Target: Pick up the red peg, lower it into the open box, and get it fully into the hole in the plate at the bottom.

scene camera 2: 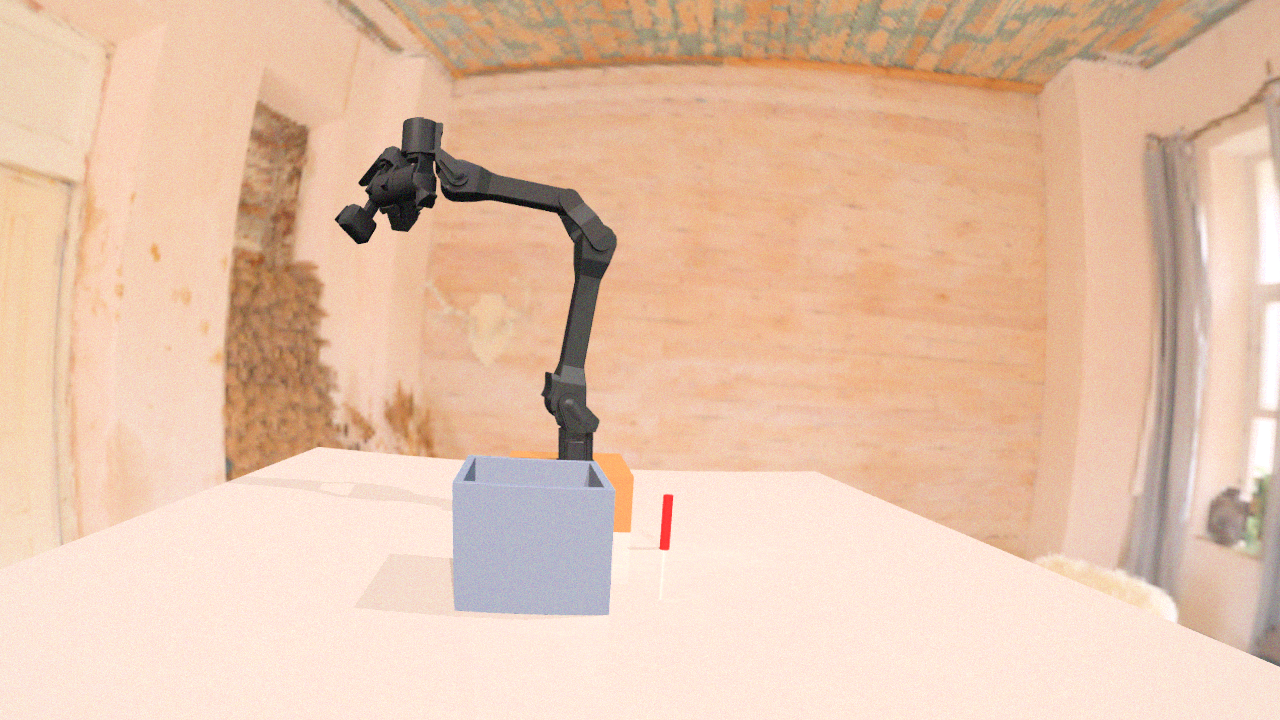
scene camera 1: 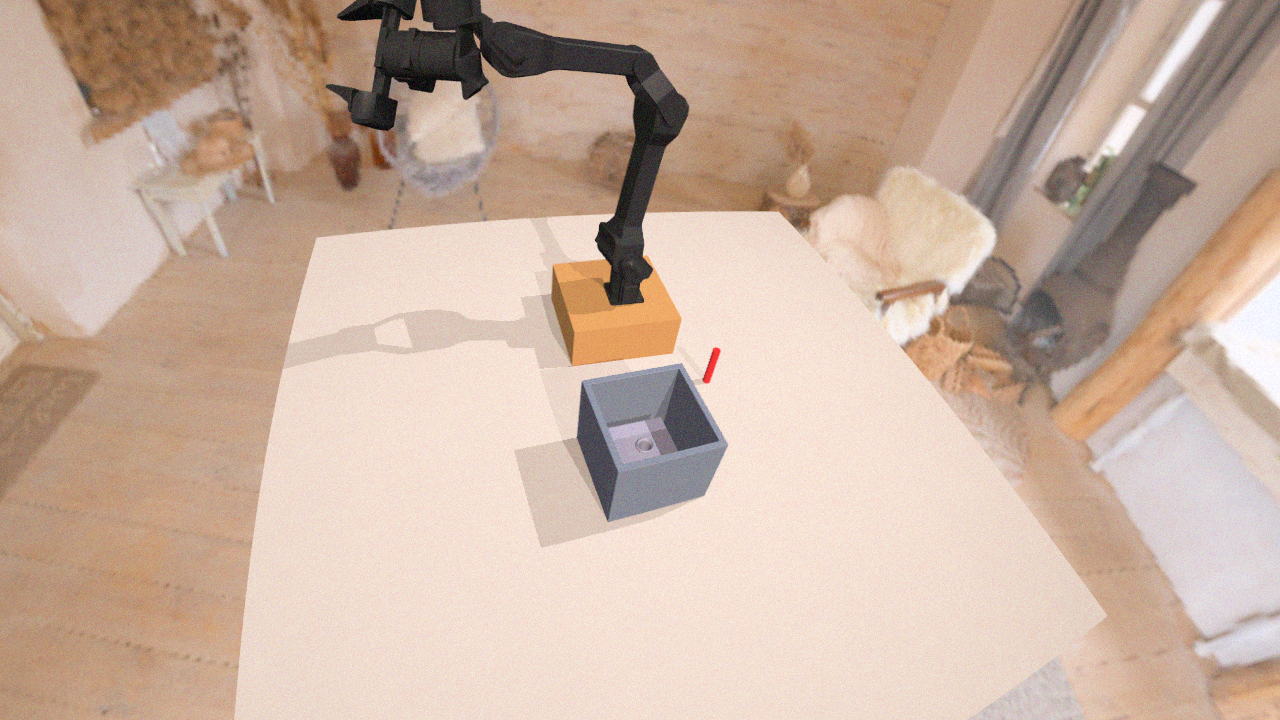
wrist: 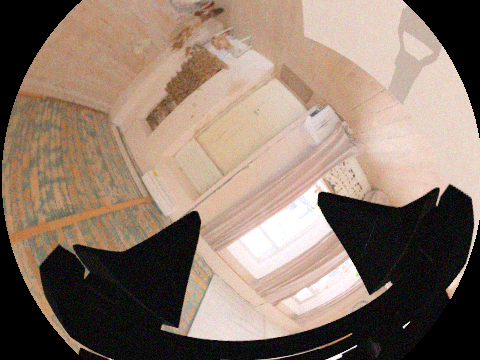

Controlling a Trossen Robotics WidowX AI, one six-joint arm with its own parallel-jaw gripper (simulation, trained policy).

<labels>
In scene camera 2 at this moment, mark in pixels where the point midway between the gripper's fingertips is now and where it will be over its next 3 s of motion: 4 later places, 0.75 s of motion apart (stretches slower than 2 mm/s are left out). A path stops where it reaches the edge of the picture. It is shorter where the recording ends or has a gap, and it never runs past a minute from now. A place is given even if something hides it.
My gripper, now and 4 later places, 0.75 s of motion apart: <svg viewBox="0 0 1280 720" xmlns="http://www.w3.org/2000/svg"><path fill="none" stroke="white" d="M348 201L353 143L398 123L490 153L625 245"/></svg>
</labels>
